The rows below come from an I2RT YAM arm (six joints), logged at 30 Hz.
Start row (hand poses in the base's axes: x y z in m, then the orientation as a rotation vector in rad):
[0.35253, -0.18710, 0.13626, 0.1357, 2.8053, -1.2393]
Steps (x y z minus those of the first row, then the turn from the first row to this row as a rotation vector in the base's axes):
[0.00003, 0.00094, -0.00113, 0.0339, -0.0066, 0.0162]
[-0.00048, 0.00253, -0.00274, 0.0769, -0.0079, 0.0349]
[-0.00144, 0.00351, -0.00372, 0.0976, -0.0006, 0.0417]
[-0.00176, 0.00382, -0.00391, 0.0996, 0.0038, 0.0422]
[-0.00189, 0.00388, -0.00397, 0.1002, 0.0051, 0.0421]
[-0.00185, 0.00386, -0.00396, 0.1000, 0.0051, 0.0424]
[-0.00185, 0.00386, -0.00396, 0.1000, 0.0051, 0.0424]
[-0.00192, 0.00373, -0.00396, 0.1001, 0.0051, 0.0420]
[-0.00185, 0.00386, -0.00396, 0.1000, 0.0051, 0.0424]
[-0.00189, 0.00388, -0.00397, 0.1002, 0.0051, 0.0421]
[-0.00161, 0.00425, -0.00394, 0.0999, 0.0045, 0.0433]
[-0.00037, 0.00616, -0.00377, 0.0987, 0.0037, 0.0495]
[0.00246, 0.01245, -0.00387, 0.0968, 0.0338, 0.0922]
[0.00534, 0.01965, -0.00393, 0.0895, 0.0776, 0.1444]
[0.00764, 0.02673, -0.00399, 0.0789, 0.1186, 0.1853]
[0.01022, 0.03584, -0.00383, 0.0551, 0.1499, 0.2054]
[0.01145, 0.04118, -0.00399, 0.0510, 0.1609, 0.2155]
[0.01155, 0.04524, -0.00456, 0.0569, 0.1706, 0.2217]
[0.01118, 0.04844, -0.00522, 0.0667, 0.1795, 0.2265]
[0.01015, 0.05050, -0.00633, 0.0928, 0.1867, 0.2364]
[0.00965, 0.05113, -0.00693, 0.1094, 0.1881, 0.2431]
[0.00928, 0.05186, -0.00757, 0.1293, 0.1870, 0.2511]
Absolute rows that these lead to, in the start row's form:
[0.35256, -0.18616, 0.13513, 0.1185, 2.8169, -1.1862]
[0.35205, -0.18457, 0.13352, 0.0952, 2.8368, -1.1217]
[0.35109, -0.18359, 0.13254, 0.0825, 2.8532, -1.0940]
[0.35077, -0.18328, 0.13235, 0.0792, 2.8580, -1.0927]
[0.35064, -0.18322, 0.13229, 0.0786, 2.8595, -1.0924]
[0.35068, -0.18324, 0.13230, 0.0782, 2.8593, -1.0926]
[0.35068, -0.18324, 0.13230, 0.0782, 2.8593, -1.0926]
[0.35061, -0.18337, 0.13230, 0.0788, 2.8595, -1.0926]
[0.35068, -0.18324, 0.13230, 0.0782, 2.8593, -1.0926]
[0.35064, -0.18322, 0.13229, 0.0786, 2.8595, -1.0924]
[0.35092, -0.18285, 0.13232, 0.0773, 2.8584, -1.0924]
[0.35216, -0.18094, 0.13249, 0.0690, 2.8551, -1.0925]
[0.35499, -0.17465, 0.13239, -0.0094, 2.8650, -1.0973]
[0.35787, -0.16745, 0.13233, -0.1108, 2.8775, -1.1116]
[0.36017, -0.16037, 0.13227, -0.1958, 2.8874, -1.1314]
[0.36275, -0.15126, 0.13243, -0.2467, 2.8886, -1.1712]
[0.36398, -0.14592, 0.13227, -0.2687, 2.8901, -1.1783]
[0.36408, -0.14186, 0.13170, -0.2839, 2.8985, -1.1717]
[0.36371, -0.13866, 0.13104, 0.2957, -2.9014, 1.1563]
[0.36268, -0.13660, 0.12993, 0.3125, -2.9114, 1.1159]
[0.36218, -0.13597, 0.12933, 0.3220, -2.9204, 1.0912]
[0.36181, -0.13524, 0.12869, 0.3319, -2.9335, 1.0622]

